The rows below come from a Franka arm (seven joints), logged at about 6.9 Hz.
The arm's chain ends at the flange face. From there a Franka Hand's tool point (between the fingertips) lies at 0.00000 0.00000 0.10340 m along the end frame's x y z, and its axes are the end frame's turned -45 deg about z.
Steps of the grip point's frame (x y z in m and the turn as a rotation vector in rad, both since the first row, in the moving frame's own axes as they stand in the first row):
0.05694, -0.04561, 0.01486, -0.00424, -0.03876, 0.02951
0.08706, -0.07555, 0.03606, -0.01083, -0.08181, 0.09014
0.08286, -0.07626, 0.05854, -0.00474, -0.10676, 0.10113
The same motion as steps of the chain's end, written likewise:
0.01058, -0.07562, 0.01494, -0.03041, -0.02441, 0.02951
0.01362, -0.12151, 0.03641, -0.06551, -0.05019, 0.09014
0.01251, -0.12026, 0.05913, -0.07884, -0.07214, 0.10113

